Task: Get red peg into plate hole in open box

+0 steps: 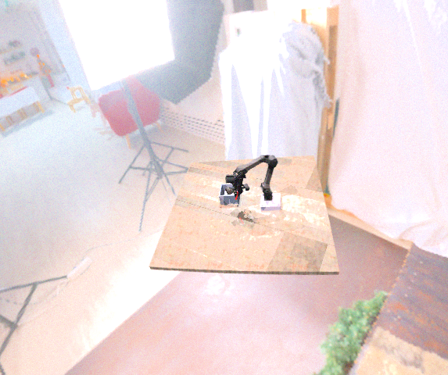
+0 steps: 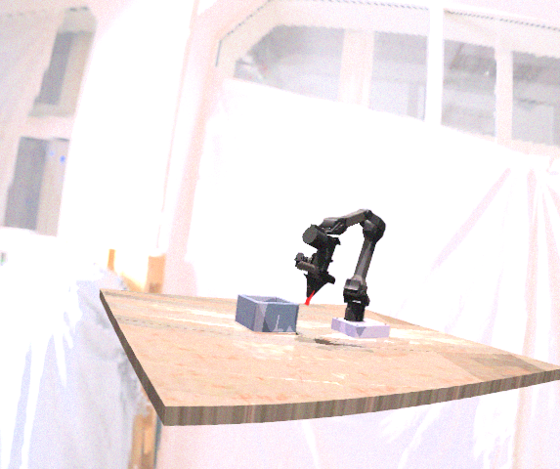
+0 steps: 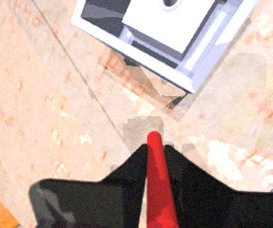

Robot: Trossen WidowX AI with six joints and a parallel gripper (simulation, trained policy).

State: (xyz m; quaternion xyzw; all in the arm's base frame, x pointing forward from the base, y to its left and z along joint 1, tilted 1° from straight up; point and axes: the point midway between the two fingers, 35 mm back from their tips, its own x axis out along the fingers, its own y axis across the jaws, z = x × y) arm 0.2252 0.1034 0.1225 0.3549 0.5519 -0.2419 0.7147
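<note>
The plate is 10 cm ahead of my gripper tip, 12 cm to the right of it and 8 cm below it. From my gripper tip the other things lie so: blue-grey box: 10 cm ahead, 12 cm to the right, 10 cm below; then red peg: 1 cm behind, 1 cm above.
</note>
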